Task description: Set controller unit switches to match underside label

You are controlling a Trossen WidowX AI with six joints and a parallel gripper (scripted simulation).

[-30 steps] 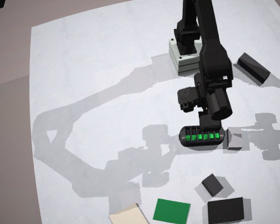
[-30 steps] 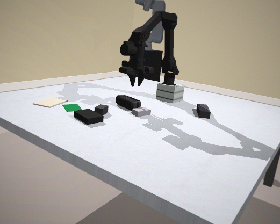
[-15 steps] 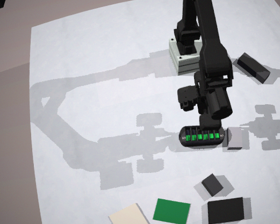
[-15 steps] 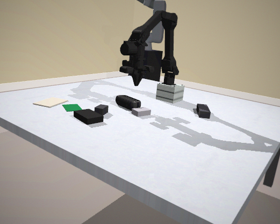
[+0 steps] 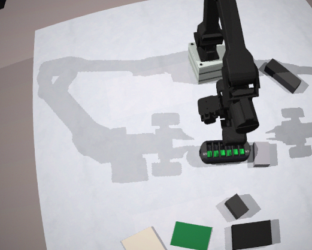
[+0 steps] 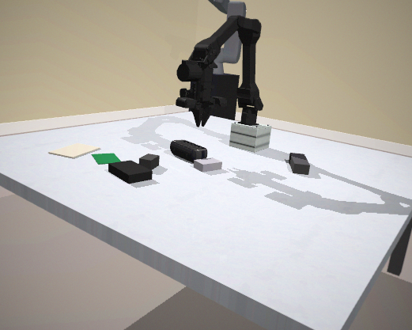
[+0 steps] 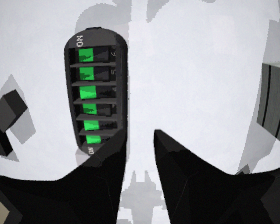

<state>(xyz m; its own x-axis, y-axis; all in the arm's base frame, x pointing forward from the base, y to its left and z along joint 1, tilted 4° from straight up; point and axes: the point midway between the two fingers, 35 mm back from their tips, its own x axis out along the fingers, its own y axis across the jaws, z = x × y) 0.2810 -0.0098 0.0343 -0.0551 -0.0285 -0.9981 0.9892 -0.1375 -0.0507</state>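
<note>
The grey block is 7 cm ahead of my gripper tip, 11 cm to the left of it and 10 cm below it. The rest, counted from my gripper tip: green card 28 cm ahead, 15 cm to the right, 11 cm below; dark flat box 32 cm ahead, 2 cm to the left, 10 cm below; small dark cube 22 cm ahead, 1 cm to the right, 9 cm below.
</note>
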